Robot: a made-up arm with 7 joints. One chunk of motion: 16 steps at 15 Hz.
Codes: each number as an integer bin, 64 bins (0 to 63) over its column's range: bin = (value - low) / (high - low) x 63, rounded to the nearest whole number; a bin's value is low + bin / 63 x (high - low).
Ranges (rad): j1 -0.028..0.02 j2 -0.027..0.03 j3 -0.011..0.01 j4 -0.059..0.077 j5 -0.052..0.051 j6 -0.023..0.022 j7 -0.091..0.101
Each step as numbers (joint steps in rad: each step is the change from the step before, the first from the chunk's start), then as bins.
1 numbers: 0.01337 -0.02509 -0.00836 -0.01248 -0.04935 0.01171 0.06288
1 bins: 54 2 8 22 2 49 50
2 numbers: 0.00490 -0.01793 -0.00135 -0.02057 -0.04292 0.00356 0.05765
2 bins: 43 10 29 18 6 37 49
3 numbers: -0.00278 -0.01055 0.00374 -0.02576 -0.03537 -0.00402 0.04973
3 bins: 33 18 44 15 10 27 46
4 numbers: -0.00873 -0.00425 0.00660 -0.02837 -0.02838 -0.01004 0.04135
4 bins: 25 25 53 14 14 18 43
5 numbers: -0.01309 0.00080 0.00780 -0.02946 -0.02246 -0.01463 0.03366
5 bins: 20 31 56 14 18 12 41
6 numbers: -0.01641 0.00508 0.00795 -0.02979 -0.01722 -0.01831 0.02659
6 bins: 15 35 57 14 21 7 39
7 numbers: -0.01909 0.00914 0.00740 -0.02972 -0.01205 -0.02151 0.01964
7 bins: 12 40 55 14 24 2 36
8 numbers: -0.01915 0.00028 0.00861 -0.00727 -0.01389 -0.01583 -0.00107
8 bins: 12 30 59 24 23 10 30
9 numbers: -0.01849 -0.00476 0.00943 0.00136 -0.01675 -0.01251 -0.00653
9 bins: 12 25 61 28 22 15 28
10 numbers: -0.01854 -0.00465 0.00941 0.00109 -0.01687 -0.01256 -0.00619
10 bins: 12 25 61 28 21 15 28
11 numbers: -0.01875 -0.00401 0.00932 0.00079 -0.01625 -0.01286 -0.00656
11 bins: 12 25 61 28 22 14 28
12 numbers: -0.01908 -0.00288 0.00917 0.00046 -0.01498 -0.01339 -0.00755
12 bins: 12 27 61 28 23 13 27
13 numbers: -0.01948 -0.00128 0.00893 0.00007 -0.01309 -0.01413 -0.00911
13 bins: 11 28 60 27 24 12 27
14 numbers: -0.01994 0.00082 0.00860 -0.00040 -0.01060 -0.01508 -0.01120
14 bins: 11 31 59 27 25 11 26
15 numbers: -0.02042 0.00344 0.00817 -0.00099 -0.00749 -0.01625 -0.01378
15 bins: 10 34 58 27 27 9 25
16 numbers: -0.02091 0.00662 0.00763 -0.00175 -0.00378 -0.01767 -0.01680
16 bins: 9 37 56 27 29 7 24
